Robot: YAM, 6 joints.
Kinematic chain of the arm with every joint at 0, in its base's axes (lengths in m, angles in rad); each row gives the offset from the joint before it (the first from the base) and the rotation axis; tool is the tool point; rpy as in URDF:
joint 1: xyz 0 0 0.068 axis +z
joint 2: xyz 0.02 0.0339 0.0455 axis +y
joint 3: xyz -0.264 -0.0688 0 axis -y
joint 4: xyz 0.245 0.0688 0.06 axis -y
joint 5: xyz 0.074 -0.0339 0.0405 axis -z
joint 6: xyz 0.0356 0 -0.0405 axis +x
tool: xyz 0 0 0 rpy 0 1.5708 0
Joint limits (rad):
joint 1: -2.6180..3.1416
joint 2: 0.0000..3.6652
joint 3: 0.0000..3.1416
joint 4: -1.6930..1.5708
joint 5: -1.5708..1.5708
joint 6: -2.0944..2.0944
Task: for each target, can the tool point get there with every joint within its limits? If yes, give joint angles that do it. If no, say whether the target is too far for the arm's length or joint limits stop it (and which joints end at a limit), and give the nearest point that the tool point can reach.
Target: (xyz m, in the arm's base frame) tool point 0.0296 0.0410 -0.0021
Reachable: yes | joints 0.4562 2.5411 0.3312 -0.6041 -0.7290 1.2056
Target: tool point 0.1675 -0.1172 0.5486
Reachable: yes | joints -0.5922 1.1310 1.3575 0.6312 0.1057 -0.2668
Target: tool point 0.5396 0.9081 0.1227
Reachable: no: too far | nearest point 0.3299 0.5552 0.1191 | short by 0.411 m
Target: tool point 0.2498 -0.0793 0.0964
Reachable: yes | joints -0.4063 1.8939 0.8992 -0.8516 -0.8154 0.1332
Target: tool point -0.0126 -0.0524 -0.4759
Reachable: no: joint limits stop it (at a limit: joint 2) | nearest point -0.0250 -0.1039 -0.3514 | short by 0.135 m
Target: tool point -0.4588 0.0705 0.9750
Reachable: no: too far | nearest point -0.3032 0.0466 0.6698 | short by 0.343 m
